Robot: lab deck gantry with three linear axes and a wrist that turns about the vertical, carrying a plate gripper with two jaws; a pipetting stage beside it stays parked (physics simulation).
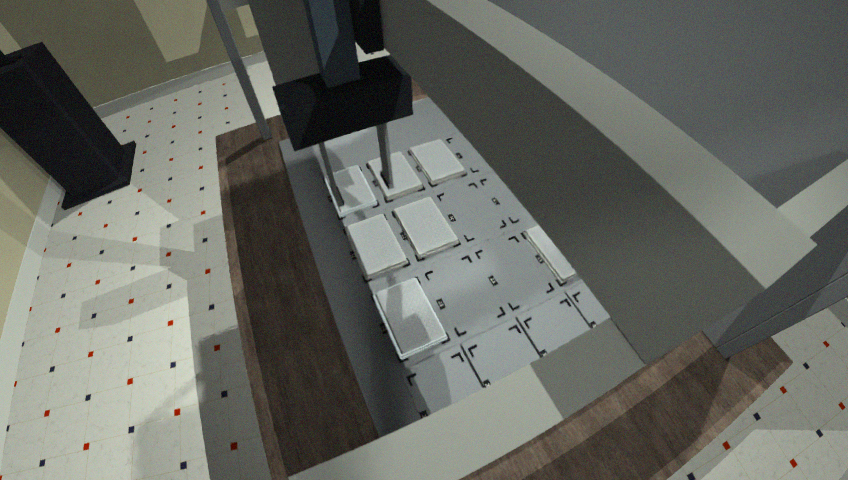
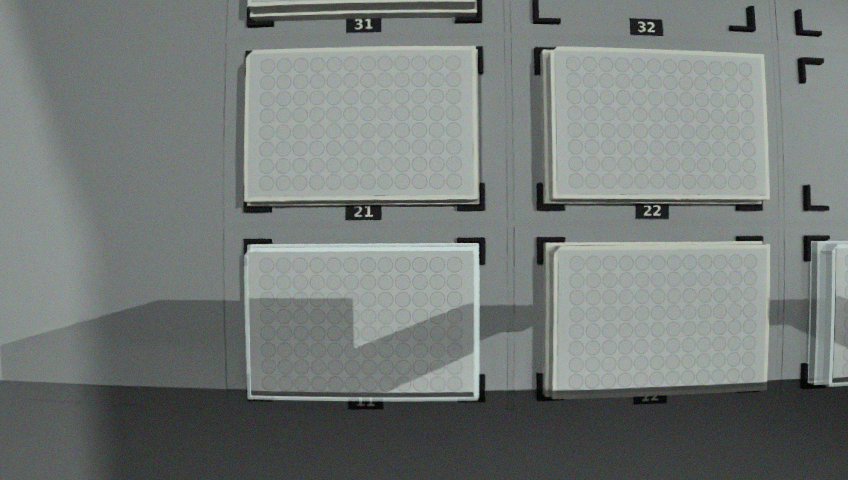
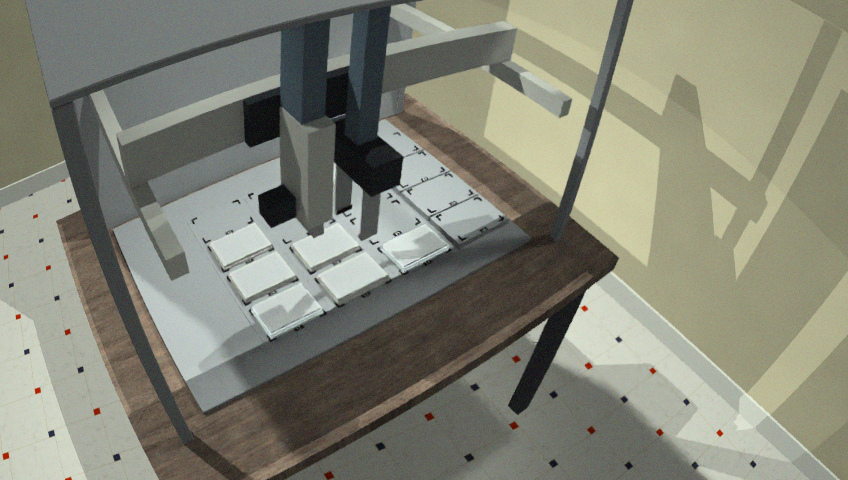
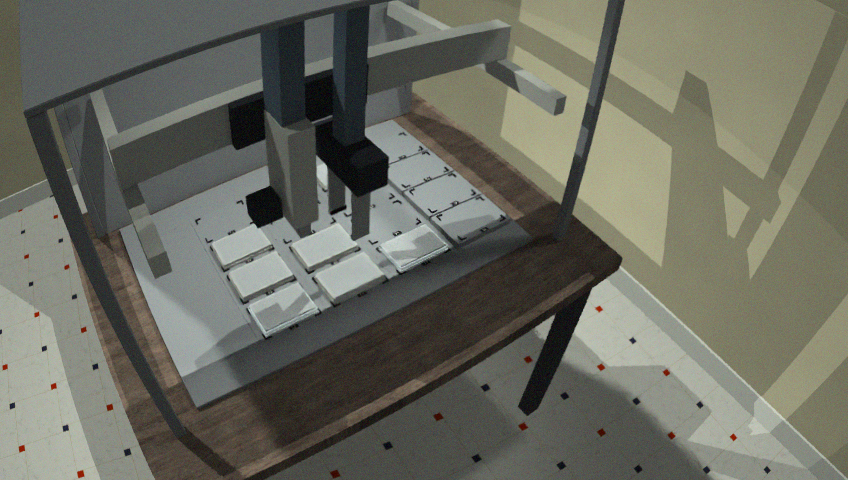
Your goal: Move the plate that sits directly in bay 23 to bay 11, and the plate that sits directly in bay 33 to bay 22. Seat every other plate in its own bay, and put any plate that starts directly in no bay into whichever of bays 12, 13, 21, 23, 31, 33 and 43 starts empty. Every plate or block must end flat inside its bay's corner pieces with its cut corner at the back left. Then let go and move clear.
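Frame: origin at the robot's base, x up, y left, z back, level; metres.
Where they show: gripper, fingertip midpoint: (image 1: pixel 363 189) (image 3: pixel 355 223) (image 4: pixel 348 223); robot's base, link origin: (image 1: pixel 324 180) (image 2: pixel 254 394) (image 3: pixel 271 340) (image 4: pixel 266 338).
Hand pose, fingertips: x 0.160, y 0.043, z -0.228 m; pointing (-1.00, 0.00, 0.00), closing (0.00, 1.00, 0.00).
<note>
Things, the pixels of their top centre, and the offset from my fingertips. "spot": a spot on its surface instead.
- bay 11, surface spot: (image 2: pixel 363 321) (image 3: pixel 286 306) (image 1: pixel 350 187) spot: dx -0.146, dy +0.002, dz +0.162 m
- bay 21, surface spot: (image 2: pixel 363 124) (image 3: pixel 262 274) spot: dx -0.146, dy +0.106, dz +0.162 m
- bay 22, surface spot: (image 2: pixel 660 124) (image 1: pixel 424 223) spot: dx -0.146, dy +0.106, dz +0.002 m
- bay 12, surface spot: (image 2: pixel 660 321) (image 1: pixel 374 241) spot: dx -0.146, dy +0.000, dz +0.003 m
- clear-topped plate, top centre: (image 1: pixel 408 314) (image 3: pixel 415 245) (image 4: pixel 413 245) dx -0.146, dy +0.000, dz -0.164 m
The clear-topped plate in bay 11 (image 1: pixel 357 187) (image 2: pixel 363 321) (image 3: pixel 287 310) shows its cut corner at the back left. Pale plates lie flat in bay 21 (image 2: pixel 363 124) (image 3: pixel 261 277), bay 22 (image 1: pixel 425 226) (image 2: pixel 660 124) and bay 12 (image 1: pixel 376 243) (image 2: pixel 660 321). Another plate (image 1: pixel 437 160) (image 3: pixel 241 245) is in bay 31. A clear-topped plate (image 1: pixel 410 318) (image 3: pixel 414 246) is in bay 13. A plate (image 1: pixel 552 255) sits in bay 43, partly hidden. Bays 23 and 33 hold no plate. My gripper (image 1: pixel 364 193) (image 3: pixel 355 223) (image 4: pixel 348 223) hangs above the deck, jaws apart, nothing between them.
The parked pipetting stage (image 3: pixel 306 172) (image 4: pixel 289 172) hangs left of the gripper, low over the deck. The gantry beam (image 3: pixel 452 53) crosses behind. Frame posts (image 3: pixel 586 136) stand at the table corners. Bays at the right end are divided by thin lines.
</note>
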